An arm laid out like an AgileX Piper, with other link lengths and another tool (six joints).
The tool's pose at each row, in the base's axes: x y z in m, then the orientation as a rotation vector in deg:
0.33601 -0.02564 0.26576 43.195 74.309 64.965
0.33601 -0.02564 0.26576 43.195 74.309 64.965
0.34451 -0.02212 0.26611 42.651 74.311 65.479
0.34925 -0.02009 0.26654 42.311 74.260 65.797
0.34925 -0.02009 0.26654 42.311 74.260 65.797
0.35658 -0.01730 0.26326 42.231 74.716 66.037
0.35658 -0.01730 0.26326 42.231 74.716 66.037
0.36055 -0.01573 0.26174 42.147 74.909 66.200
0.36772 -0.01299 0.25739 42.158 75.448 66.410
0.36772 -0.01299 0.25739 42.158 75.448 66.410
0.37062 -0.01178 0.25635 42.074 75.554 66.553
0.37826 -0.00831 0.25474 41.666 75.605 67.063
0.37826 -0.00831 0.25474 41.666 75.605 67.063
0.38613 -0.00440 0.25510 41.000 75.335 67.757
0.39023 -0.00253 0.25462 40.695 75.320 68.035
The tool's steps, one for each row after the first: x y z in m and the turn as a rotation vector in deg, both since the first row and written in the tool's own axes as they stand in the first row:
0.00000 0.00000 0.00000 0.000 0.000 0.000
0.00236 -0.00038 0.00889 -0.502 0.404 0.028
0.00367 -0.00035 0.01390 -0.842 0.617 0.048
0.00367 -0.00035 0.01390 -0.842 0.617 0.048
0.00670 -0.00407 0.02092 -0.721 1.094 0.132
0.00670 -0.00407 0.02092 -0.721 1.094 0.132
0.00831 -0.00583 0.02477 -0.720 1.339 0.181
0.01167 -0.01051 0.03145 -0.488 1.836 0.294
0.01167 -0.01051 0.03145 -0.488 1.836 0.294
0.01289 -0.01171 0.03428 -0.529 2.008 0.335
0.01595 -0.01373 0.04200 -0.918 2.409 0.441
0.01595 -0.01373 0.04200 -0.918 2.409 0.441
0.01874 -0.01385 0.05034 -1.699 2.739 0.545
0.02026 -0.01457 0.05454 -1.981 2.952 0.559

